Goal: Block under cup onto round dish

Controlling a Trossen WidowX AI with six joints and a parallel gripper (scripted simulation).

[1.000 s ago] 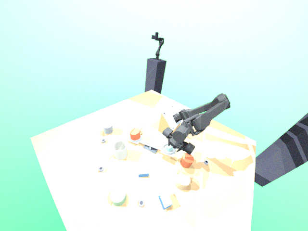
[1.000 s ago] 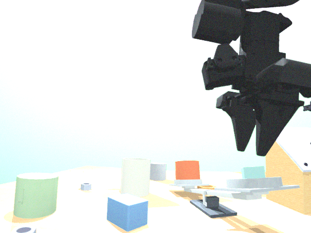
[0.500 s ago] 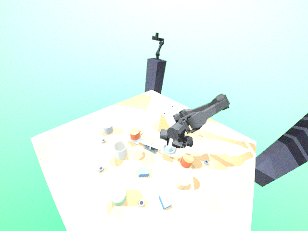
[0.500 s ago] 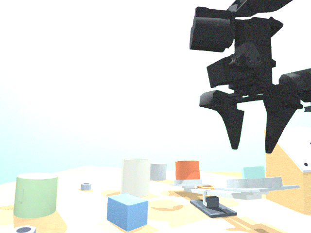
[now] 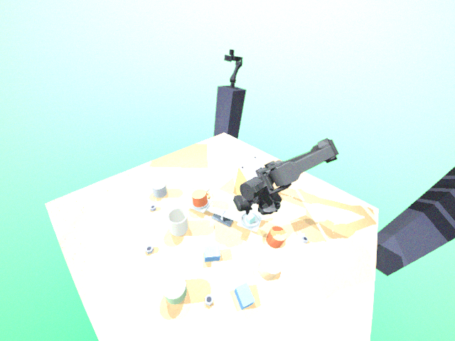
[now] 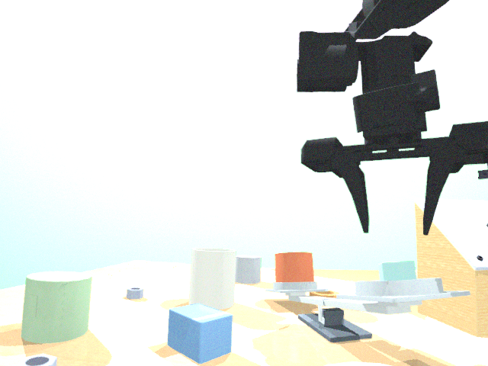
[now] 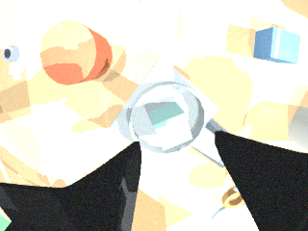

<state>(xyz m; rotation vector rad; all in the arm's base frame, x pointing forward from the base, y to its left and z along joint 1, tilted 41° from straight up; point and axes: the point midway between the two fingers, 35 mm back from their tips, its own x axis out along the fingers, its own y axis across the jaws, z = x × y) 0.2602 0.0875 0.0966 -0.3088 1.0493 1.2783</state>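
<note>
My gripper tip is 4 cm above the pale teal block. Round my gripper tip: green cylinder: 37 cm ahead, 9 cm below; grey cylinder: 17 cm ahead, 48 cm to the right, 9 cm below; cream cup: 22 cm ahead, 22 cm to the right, 9 cm below.
</note>
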